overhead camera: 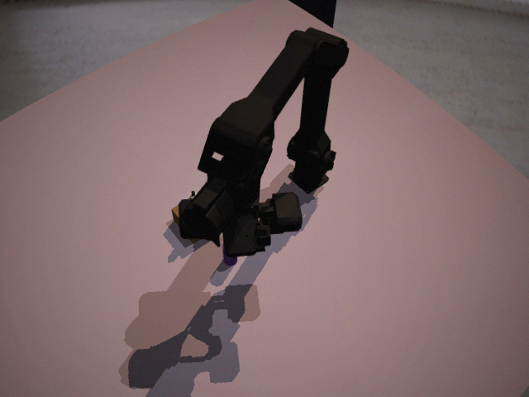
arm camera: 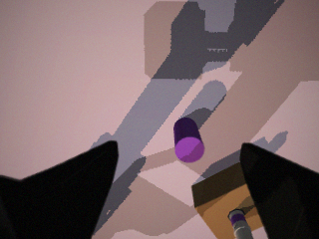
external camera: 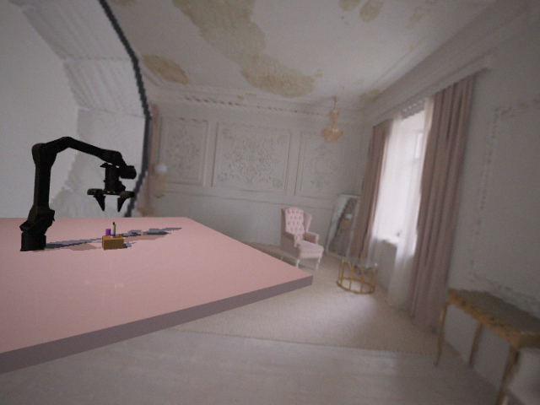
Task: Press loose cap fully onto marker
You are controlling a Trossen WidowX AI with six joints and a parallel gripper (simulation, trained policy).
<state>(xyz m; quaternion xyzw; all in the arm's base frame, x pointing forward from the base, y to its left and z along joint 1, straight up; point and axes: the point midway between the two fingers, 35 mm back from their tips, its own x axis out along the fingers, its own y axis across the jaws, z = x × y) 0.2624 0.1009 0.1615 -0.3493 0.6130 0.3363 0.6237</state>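
Right now the purple cap is 1 cm behind my gripper tip, 4 cm to the right of it and 10 cm below it. From my gripper tip the other things lie so: brown holder block: 1 cm behind, 15 cm to the right, 11 cm below.
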